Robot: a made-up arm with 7 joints. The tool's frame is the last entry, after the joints. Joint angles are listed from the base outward. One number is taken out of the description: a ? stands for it. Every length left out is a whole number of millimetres.
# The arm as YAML. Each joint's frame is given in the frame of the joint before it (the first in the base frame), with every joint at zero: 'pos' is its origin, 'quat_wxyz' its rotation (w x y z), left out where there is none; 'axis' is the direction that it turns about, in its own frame. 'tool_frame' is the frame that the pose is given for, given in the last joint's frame.
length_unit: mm
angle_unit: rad
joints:
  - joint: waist
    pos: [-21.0, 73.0, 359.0]
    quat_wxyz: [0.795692, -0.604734, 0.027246, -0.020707]
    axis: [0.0, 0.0, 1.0]
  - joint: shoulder
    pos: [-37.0, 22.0, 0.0]
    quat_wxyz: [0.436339, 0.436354, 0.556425, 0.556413]
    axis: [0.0, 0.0, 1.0]
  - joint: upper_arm
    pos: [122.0, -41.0, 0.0]
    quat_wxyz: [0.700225, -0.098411, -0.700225, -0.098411]
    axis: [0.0, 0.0, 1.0]
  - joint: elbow
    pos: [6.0, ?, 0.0]
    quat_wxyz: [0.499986, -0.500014, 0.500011, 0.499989]
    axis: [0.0, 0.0, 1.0]
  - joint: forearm
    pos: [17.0, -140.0, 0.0]
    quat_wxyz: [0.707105, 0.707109, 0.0, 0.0]
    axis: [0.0, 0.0, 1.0]
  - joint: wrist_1
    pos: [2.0, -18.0, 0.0]
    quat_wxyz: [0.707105, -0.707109, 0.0, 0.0]
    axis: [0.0, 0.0, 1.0]
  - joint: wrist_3
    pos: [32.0, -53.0, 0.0]
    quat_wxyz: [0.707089, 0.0, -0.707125, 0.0]
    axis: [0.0, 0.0, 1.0]
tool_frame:
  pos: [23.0, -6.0, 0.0]
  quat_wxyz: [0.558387, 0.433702, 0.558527, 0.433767]
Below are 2 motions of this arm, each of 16 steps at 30 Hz.
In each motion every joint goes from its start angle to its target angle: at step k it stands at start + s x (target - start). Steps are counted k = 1, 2, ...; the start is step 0. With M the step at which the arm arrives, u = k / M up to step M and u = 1 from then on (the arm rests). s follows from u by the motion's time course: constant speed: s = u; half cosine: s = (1 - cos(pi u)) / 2; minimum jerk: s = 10 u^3 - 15 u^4 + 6 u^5.
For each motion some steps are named. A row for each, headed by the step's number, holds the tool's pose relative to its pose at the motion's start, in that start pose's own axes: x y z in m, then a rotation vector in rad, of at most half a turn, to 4 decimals.
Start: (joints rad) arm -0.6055 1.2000 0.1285 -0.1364 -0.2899 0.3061 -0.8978
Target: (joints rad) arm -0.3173 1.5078 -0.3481 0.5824 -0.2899 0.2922 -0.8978
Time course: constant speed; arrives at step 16
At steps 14, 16:
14: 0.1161 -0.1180 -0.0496 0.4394 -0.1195 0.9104
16: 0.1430 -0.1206 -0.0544 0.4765 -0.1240 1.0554

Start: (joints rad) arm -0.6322 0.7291 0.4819 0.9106 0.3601 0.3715 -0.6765
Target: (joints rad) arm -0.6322 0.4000 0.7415 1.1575 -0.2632 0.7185 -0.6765
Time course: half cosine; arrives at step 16
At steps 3, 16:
3: -0.0039 -0.0101 -0.0112 0.1022 -0.0231 0.0011
16: -0.0197 -0.0689 -0.1676 1.2065 -0.3361 0.1049

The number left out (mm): 29.0
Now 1 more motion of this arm.
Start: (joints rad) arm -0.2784 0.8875 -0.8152 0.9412 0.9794 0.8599 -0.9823
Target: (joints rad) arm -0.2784 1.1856 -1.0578 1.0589 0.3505 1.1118 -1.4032
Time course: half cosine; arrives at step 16
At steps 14, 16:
14: -0.0192 -0.1029 -0.0410 0.6671 -0.6226 0.1937
16: -0.0188 -0.1066 -0.0431 0.6981 -0.6439 0.1980

